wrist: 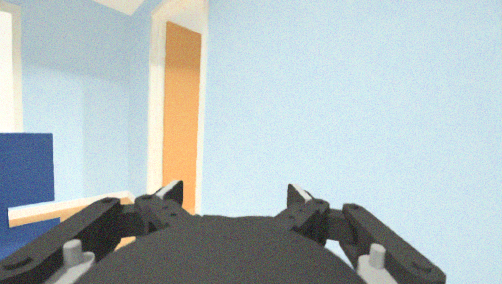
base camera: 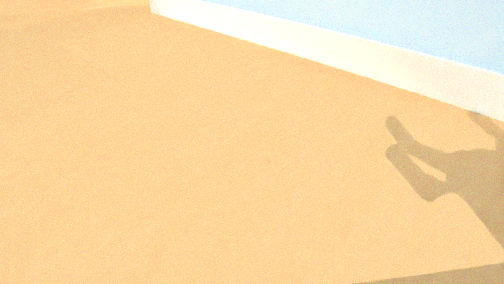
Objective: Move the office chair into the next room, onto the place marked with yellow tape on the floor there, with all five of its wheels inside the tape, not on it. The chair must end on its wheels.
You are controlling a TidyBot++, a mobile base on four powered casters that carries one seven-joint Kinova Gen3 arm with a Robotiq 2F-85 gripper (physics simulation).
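Frame: origin at the arm's base, x ahead, y left, z up, level; metres.
Seen in the pictures: gripper, fingertip midpoint: (wrist: pixel 236 193).
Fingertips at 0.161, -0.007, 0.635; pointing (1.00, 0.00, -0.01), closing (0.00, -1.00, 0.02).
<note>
A point is followed by its place in that frame, as x, y, z.
The office chair (wrist: pixel 27 167) {1.030, 1.121, 0.400} shows in part at the left edge of the wrist view: a blue backrest and, lower down, a bit of the blue seat. Its wheels are hidden there, and the chair does not show in the base camera view. My gripper (wrist: pixel 236 193) {0.161, -0.007, 0.635} is open, with its two fingertips wide apart and no thing between them. It is well to the right of the chair and apart from it, facing the blue wall. The yellow tape does not show in either view.
A doorway with a white frame (wrist: pixel 156 110) {2.087, 0.910, 0.797} and an orange surface (wrist: pixel 182 115) {2.246, 0.682, 0.766} behind it stands left of centre in the wrist view. A blue wall (base camera: pixel 400 25) {0.710, -0.390, -0.261} (wrist: pixel 350 100) {0.695, -0.404, 0.809} with a white baseboard (base camera: pixel 320 47) {0.828, -0.254, -0.355} runs along the right. The arm's shadow (base camera: pixel 470 175) {0.382, -0.389, -0.397} falls on the floor (base camera: pixel 200 150) {0.495, 0.058, -0.397}.
</note>
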